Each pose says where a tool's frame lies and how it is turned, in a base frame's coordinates. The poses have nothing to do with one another.
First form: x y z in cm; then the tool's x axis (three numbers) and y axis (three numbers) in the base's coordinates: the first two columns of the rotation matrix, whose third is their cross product.
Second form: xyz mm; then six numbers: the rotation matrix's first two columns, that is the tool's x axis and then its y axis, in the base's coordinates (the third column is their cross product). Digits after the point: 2 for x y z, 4 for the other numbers.
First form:
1: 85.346 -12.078 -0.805 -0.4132 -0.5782 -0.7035 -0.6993 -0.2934 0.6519
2: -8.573 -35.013 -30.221 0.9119 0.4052 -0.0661 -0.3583 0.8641 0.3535
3: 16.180 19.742 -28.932 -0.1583 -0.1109 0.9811 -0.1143 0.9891 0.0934
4: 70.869 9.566 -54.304 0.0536 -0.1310 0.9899 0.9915 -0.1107 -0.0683
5: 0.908 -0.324 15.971 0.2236 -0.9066 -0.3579 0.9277 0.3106 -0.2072
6: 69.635 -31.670 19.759 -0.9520 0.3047 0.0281 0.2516 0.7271 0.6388
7: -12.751 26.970 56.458 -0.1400 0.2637 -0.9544 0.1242 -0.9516 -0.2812
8: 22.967 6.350 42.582 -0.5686 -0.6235 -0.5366 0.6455 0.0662 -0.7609
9: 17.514 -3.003 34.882 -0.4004 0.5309 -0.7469 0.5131 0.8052 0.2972
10: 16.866 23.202 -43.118 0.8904 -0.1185 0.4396 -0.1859 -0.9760 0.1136
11: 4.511 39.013 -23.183 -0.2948 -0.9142 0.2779 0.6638 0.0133 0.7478
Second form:
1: 853.46 -120.78 -8.05 -0.4132 -0.5782 -0.7035 -0.6993 -0.2934 0.6519
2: -85.73 -350.13 -302.21 0.9119 0.4052 -0.0661 -0.3583 0.8641 0.3535
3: 161.80 197.42 -289.32 -0.1583 -0.1109 0.9811 -0.1143 0.9891 0.0934
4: 708.69 95.66 -543.04 0.0536 -0.1310 0.9899 0.9915 -0.1107 -0.0683
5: 9.08 -3.24 159.71 0.2236 -0.9066 -0.3579 0.9277 0.3106 -0.2072
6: 696.35 -316.70 197.59 -0.9520 0.3047 0.0281 0.2516 0.7271 0.6388
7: -127.51 269.70 564.58 -0.1400 0.2637 -0.9544 0.1242 -0.9516 -0.2812
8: 229.67 63.50 425.82 -0.5686 -0.6235 -0.5366 0.6455 0.0662 -0.7609
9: 175.14 -30.03 348.82 -0.4004 0.5309 -0.7469 0.5131 0.8052 0.2972
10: 168.66 232.02 -431.18 0.8904 -0.1185 0.4396 -0.1859 -0.9760 0.1136
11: 45.11 390.13 -231.83 -0.2948 -0.9142 0.2779 0.6638 0.0133 0.7478
